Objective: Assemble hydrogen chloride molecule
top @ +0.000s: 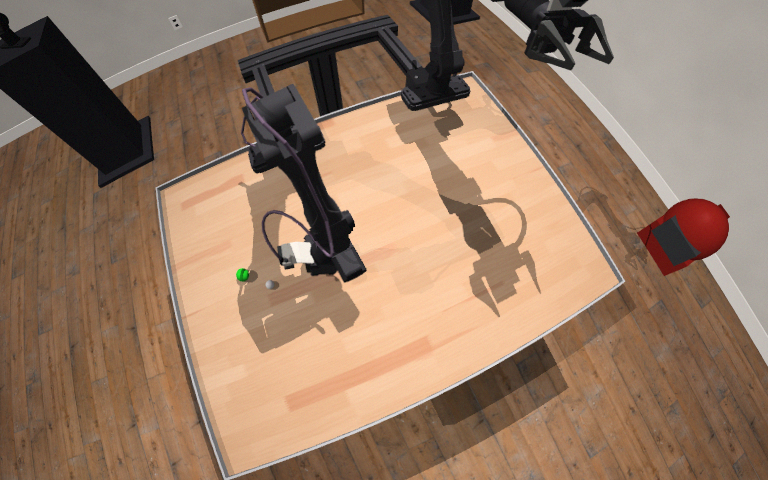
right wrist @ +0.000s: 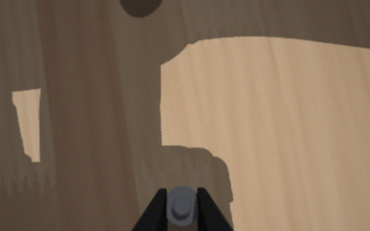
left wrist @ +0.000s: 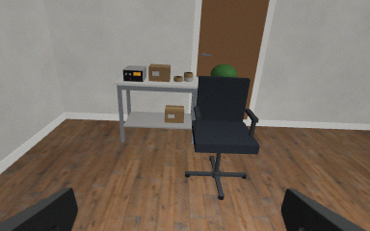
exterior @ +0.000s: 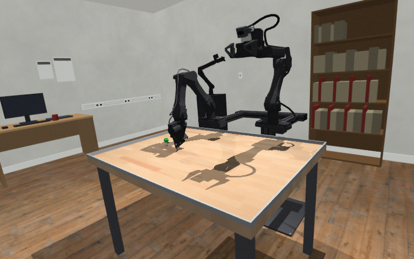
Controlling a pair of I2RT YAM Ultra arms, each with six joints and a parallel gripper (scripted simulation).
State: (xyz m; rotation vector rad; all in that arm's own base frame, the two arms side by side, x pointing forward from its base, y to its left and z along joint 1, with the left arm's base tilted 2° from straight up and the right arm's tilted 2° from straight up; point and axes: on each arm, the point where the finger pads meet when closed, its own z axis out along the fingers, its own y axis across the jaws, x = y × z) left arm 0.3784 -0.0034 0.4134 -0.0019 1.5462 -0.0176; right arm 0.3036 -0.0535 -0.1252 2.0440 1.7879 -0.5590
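Now: right hand right at the grey peg. The rest, counted from my right hand: green ball (18 cm to the right, 6 cm behind); white ball (12 cm to the right, 1 cm behind).
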